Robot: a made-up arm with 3 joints. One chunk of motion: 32 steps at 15 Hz.
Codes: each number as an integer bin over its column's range. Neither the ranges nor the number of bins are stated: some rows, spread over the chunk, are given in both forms.
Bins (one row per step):
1: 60 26 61 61 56 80
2: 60 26 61 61 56 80
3: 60 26 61 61 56 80
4: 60 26 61 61 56 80
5: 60 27 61 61 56 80
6: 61 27 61 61 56 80
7: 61 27 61 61 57 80
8: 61 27 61 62 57 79
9: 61 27 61 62 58 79
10: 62 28 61 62 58 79
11: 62 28 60 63 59 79
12: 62 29 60 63 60 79
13: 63 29 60 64 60 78
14: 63 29 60 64 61 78
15: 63 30 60 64 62 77
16: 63 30 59 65 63 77
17: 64 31 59 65 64 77
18: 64 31 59 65 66 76
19: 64 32 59 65 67 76
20: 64 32 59 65 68 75
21: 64 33 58 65 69 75
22: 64 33 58 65 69 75
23: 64 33 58 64 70 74
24: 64 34 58 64 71 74
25: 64 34 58 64 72 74
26: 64 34 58 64 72 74
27: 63 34 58 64 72 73
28: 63 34 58 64 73 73
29: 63 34 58 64 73 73
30: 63 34 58 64 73 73
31: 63 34 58 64 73 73
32: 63 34 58 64 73 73
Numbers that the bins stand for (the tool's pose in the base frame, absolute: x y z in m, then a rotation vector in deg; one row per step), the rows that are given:
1: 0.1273 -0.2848 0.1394 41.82 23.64 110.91
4: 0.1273 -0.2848 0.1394 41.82 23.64 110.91
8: 0.1394 -0.2727 0.1394 45.45 27.27 107.27
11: 0.1515 -0.2606 0.1273 49.09 34.55 107.27
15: 0.1636 -0.2364 0.1273 52.73 45.45 100.00
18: 0.1758 -0.2242 0.1152 56.36 60.00 96.36
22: 0.1758 -0.2000 0.1030 56.36 70.91 92.73
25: 0.1758 -0.1879 0.1030 52.73 81.82 89.09
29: 0.1636 -0.1879 0.1030 52.73 85.45 85.45
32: 0.1636 -0.1879 0.1030 52.73 85.45 85.45
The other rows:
2: 0.1273 -0.2848 0.1394 41.82 23.64 110.91
3: 0.1273 -0.2848 0.1394 41.82 23.64 110.91
5: 0.1273 -0.2727 0.1394 41.82 23.64 110.91
6: 0.1394 -0.2727 0.1394 41.82 23.64 110.91
7: 0.1394 -0.2727 0.1394 41.82 27.27 110.91
9: 0.1394 -0.2727 0.1394 45.45 30.91 107.27
10: 0.1515 -0.2606 0.1394 45.45 30.91 107.27
12: 0.1515 -0.2485 0.1273 49.09 38.18 107.27
13: 0.1636 -0.2485 0.1273 52.73 38.18 103.64
14: 0.1636 -0.2485 0.1273 52.73 41.82 103.64
16: 0.1636 -0.2364 0.1152 56.36 49.09 100.00
17: 0.1758 -0.2242 0.1152 56.36 52.73 100.00
19: 0.1758 -0.2121 0.1152 56.36 63.64 96.36
20: 0.1758 -0.2121 0.1152 56.36 67.27 92.73
21: 0.1758 -0.2000 0.1030 56.36 70.91 92.73
23: 0.1758 -0.2000 0.1030 52.73 74.55 89.09
24: 0.1758 -0.1879 0.1030 52.73 78.18 89.09
26: 0.1758 -0.1879 0.1030 52.73 81.82 89.09
27: 0.1636 -0.1879 0.1030 52.73 81.82 85.45
28: 0.1636 -0.1879 0.1030 52.73 85.45 85.45
30: 0.1636 -0.1879 0.1030 52.73 85.45 85.45
31: 0.1636 -0.1879 0.1030 52.73 85.45 85.45

